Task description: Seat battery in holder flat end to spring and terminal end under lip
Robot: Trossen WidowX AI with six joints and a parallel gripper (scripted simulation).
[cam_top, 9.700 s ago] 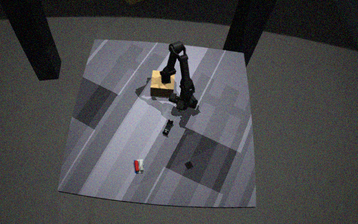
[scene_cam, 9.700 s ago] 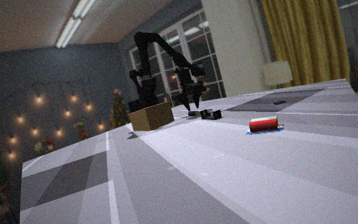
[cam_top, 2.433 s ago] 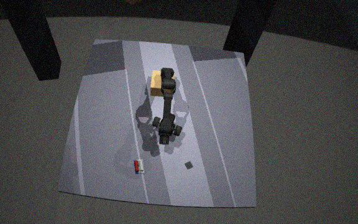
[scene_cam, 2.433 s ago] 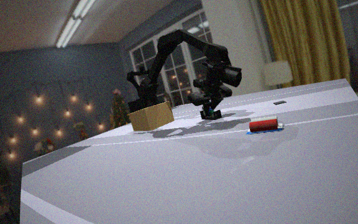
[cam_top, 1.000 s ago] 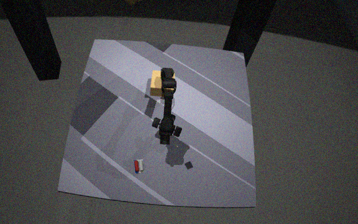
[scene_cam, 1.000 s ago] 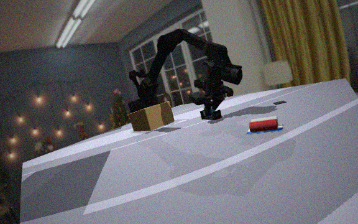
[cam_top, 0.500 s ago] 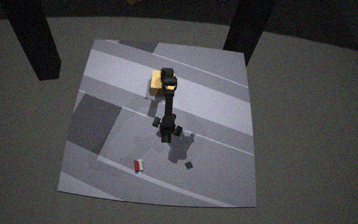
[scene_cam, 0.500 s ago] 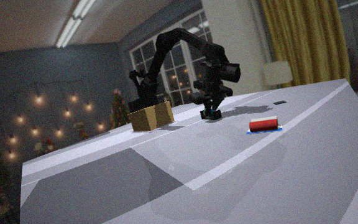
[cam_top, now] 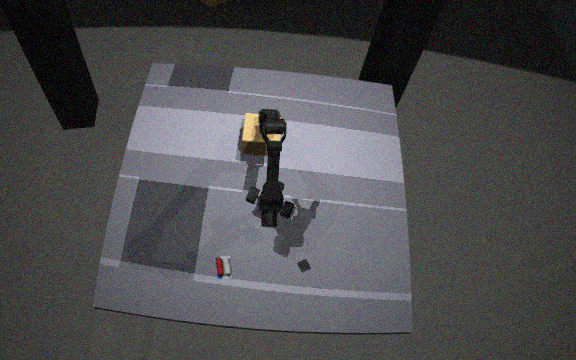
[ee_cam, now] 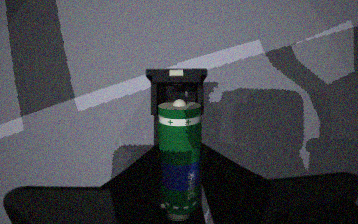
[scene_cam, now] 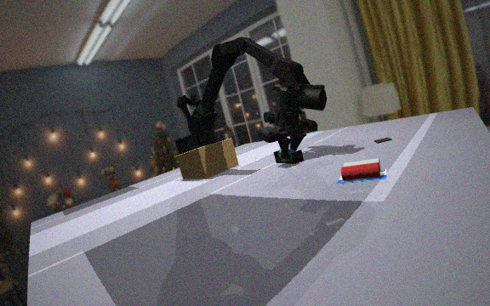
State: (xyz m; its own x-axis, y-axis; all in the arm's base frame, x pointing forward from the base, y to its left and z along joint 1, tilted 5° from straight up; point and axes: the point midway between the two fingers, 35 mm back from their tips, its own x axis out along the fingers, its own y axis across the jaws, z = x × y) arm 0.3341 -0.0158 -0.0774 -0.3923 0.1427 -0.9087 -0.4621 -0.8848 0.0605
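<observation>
Right now my gripper tip is 10 mm below the battery. From my gripper tip the other things lie so: small dark square: 270 mm ahead, 110 mm to the left, 20 mm below.
</observation>
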